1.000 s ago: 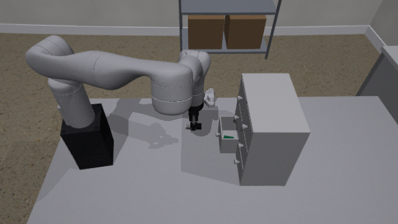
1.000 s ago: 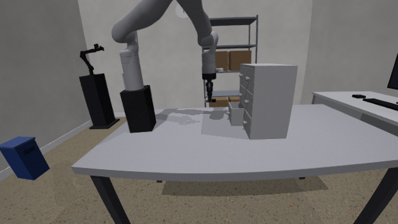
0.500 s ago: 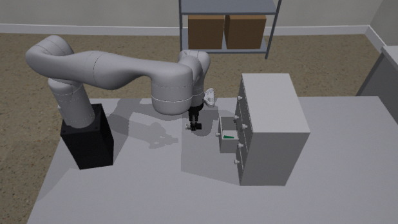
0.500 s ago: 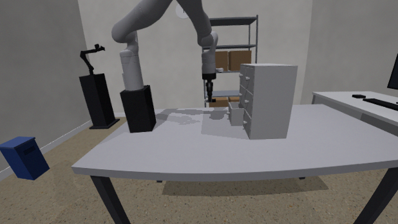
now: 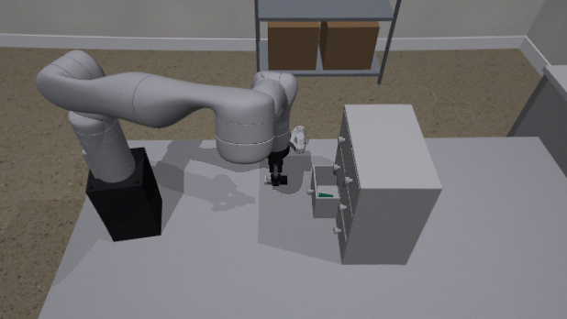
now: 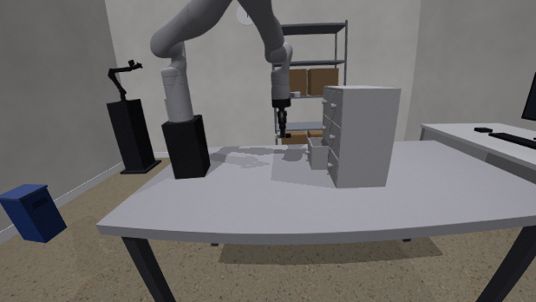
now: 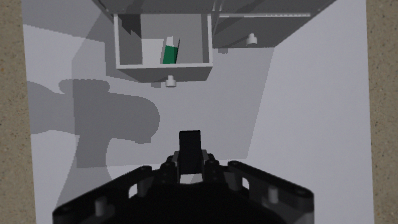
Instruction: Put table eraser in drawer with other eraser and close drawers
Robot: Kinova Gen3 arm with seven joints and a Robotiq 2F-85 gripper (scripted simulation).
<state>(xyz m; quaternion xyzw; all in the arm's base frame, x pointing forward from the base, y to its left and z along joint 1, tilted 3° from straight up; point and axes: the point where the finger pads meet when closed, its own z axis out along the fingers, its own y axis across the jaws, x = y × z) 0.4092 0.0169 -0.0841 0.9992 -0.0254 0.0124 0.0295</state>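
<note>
My hand is 1 cm past the black-and-white eraser and 1 cm above it. The rest, counted from my hand: green eraser: 18 cm ahead, 14 cm below, 2 cm to the left; then red thing: 21 cm ahead, 14 cm below, 13 cm to the right.
</note>
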